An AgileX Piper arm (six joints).
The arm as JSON. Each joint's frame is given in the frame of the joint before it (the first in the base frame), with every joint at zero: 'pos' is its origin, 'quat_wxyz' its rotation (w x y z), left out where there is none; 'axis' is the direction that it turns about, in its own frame. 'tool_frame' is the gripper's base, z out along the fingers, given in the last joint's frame.
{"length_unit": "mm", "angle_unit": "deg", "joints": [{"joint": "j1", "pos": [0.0, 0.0, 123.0], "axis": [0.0, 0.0, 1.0]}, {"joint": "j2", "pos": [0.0, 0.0, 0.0], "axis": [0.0, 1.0, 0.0]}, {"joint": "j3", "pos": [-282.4, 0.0, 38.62], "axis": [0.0, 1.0, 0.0]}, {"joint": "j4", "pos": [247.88, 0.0, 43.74], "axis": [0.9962, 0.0, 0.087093]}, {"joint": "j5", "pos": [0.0, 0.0, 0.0], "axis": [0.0, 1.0, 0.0]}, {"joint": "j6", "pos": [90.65, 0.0, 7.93], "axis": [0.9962, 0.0, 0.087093]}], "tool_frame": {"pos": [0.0, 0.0, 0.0], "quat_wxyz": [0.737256, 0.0, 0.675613, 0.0]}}
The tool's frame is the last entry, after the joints.
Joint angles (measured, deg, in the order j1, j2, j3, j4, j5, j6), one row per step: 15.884 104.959 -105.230 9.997 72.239 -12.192; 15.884 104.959 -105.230 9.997 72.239 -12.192; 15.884 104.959 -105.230 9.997 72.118 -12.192; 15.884 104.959 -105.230 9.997 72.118 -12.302; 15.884 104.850 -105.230 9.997 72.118 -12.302; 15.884 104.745 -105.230 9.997 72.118 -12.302; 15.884 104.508 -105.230 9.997 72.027 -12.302; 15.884 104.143 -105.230 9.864 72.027 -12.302; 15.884 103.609 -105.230 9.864 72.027 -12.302; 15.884 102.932 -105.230 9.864 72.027 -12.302; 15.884 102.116 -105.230 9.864 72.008 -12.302; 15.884 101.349 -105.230 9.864 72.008 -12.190; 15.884 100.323 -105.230 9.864 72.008 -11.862
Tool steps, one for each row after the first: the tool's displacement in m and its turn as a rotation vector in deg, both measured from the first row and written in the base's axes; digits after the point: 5 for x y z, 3 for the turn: 0.00000 0.00000 0.00000 0.000 0.000 0.000; 0.00017 0.00004 0.00007 0.034 -0.114 -0.021; 0.00017 0.00004 0.00007 -0.002 -0.143 0.079; -0.00024 -0.00008 0.00082 0.028 -0.248 0.079; -0.00064 -0.00019 0.00154 0.057 -0.349 0.079; -0.00142 -0.00042 0.00322 0.147 -0.663 0.063; -0.00277 -0.00101 0.00568 0.119 -1.050 0.050; -0.00485 -0.00161 0.00931 0.265 -1.564 0.049; -0.00755 -0.00237 0.01388 0.450 -2.215 0.048; -0.01083 -0.00331 0.01936 0.679 -3.018 0.043; -0.01402 -0.00421 0.02445 0.929 -3.725 -0.058; -0.01838 -0.00546 0.03119 1.330 -4.622 -0.350
